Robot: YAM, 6 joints.
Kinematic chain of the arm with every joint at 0, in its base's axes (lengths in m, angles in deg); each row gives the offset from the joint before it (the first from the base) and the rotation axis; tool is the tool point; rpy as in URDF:
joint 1: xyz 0 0 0.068 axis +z
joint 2: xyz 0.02 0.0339 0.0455 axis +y
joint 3: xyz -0.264 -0.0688 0 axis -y
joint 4: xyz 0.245 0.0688 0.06 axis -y
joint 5: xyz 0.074 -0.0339 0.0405 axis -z
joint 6: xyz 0.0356 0 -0.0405 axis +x
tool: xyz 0 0 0 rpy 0 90 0
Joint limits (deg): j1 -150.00..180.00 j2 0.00..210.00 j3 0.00..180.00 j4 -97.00..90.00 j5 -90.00..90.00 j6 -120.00..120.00
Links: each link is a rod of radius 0.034 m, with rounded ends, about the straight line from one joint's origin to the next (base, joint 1, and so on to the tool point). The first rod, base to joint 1, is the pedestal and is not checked.
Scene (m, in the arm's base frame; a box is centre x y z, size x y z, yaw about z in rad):
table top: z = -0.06
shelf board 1: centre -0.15 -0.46 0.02 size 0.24 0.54 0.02 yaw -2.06
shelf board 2: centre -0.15 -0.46 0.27 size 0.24 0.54 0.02 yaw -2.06
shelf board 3: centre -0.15 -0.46 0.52 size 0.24 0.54 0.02 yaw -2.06
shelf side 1: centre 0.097 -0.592 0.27 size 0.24 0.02 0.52 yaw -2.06
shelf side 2: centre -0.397 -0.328 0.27 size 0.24 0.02 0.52 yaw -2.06
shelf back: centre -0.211 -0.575 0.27 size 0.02 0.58 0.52 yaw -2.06
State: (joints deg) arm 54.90 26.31 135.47 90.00 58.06 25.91
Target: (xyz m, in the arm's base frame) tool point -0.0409 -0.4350 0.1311
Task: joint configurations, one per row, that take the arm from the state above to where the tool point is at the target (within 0.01 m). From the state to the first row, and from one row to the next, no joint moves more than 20 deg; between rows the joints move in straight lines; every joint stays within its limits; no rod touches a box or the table.
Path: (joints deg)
1: 53.37 20.46 117.53 90.00 61.35 25.91
2: 51.85 14.62 99.59 90.00 64.65 25.91
3: 50.32 8.77 81.64 90.00 67.94 25.91
4: 48.80 2.92 63.70 90.00 71.23 25.91
5: 31.07 17.61 58.51 87.50 71.31 25.91
6: 13.35 32.29 53.32 85.01 71.38 25.91
7: -4.37 46.98 48.12 82.51 71.46 25.91
8: -22.09 61.66 42.93 80.01 71.53 25.91
9: -39.81 76.35 37.74 77.51 71.60 25.91
10: -57.54 91.03 32.55 75.02 71.68 25.91
11: -75.26 105.72 27.35 72.52 71.75 25.91
12: -83.20 117.33 46.10 70.36 68.41 25.91
13: -91.13 128.94 64.85 68.20 65.07 25.91

